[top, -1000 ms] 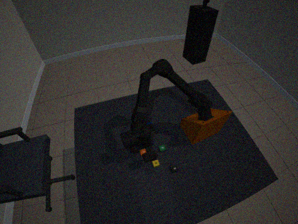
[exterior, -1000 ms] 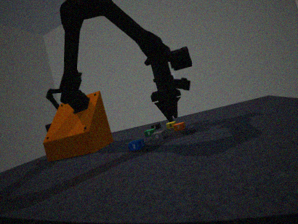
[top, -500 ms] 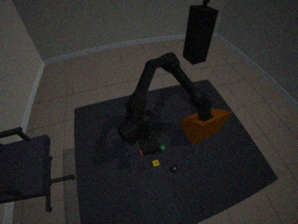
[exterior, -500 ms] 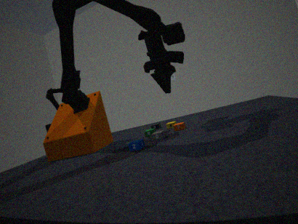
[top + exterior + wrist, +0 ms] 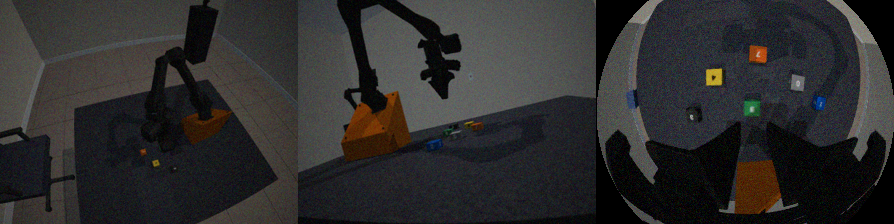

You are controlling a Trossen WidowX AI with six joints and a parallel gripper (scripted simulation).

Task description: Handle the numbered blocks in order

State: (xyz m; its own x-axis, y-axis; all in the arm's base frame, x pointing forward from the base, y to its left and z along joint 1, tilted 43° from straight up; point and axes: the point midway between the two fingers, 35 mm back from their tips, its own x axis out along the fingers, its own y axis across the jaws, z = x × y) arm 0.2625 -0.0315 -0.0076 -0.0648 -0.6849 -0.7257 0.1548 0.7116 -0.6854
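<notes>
The green block is 120 mm below my gripper tip and 20 mm behind it. Also, from my gripper tip: orange block: 120 mm below, 90 mm ahead, 30 mm to the right; then yellow block: 120 mm below, 60 mm to the left, 50 mm ahead; then grey block: 120 mm below, 100 mm to the right, 20 mm ahead.
</notes>
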